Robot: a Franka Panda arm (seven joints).
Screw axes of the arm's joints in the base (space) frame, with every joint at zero. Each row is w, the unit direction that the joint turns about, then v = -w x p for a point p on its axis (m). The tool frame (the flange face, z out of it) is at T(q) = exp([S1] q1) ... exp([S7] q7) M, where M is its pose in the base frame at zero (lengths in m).
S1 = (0, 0, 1, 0, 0, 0)
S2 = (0, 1, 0, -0.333, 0, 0)
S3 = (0, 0, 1, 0, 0, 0)
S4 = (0, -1, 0, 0.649, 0, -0.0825)
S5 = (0, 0, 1, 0, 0, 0)
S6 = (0, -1, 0, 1.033, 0, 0)
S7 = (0, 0, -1, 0, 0.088, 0)
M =
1 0 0 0.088
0 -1 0 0
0 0 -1 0.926
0 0 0 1
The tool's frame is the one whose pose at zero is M.
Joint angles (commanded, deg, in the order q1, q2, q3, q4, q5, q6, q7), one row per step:
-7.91 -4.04 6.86 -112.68 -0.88 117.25 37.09
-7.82 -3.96 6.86 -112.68 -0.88 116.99 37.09
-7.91 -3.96 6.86 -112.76 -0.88 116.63 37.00
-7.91 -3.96 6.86 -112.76 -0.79 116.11 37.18
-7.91 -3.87 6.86 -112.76 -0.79 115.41 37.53
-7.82 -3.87 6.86 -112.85 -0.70 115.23 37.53
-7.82 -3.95 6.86 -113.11 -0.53 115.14 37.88
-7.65 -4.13 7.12 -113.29 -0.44 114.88 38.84
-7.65 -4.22 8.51 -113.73 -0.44 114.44 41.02
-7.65 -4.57 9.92 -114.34 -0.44 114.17 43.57
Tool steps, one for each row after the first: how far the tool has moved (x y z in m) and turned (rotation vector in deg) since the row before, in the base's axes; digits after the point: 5 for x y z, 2 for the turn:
-0.00015 0.00083 -0.00123 0.01 0.34 0.08
-0.00080 -0.00088 -0.00133 -0.01 0.44 -0.01
-0.00086 0.00008 -0.00092 0.12 0.51 -0.22
-0.00089 -0.00005 -0.00208 0.06 0.78 -0.36
-0.00051 0.00095 -0.00108 0.09 0.27 0.06
-0.00105 0.00020 -0.00161 0.19 0.26 -0.41
-0.00139 0.00432 -0.00029 0.14 0.25 -0.56
-0.00218 0.01351 -0.00377 0.09 0.77 -0.80
-0.00346 0.01367 -0.00251 0.03 0.50 -1.15

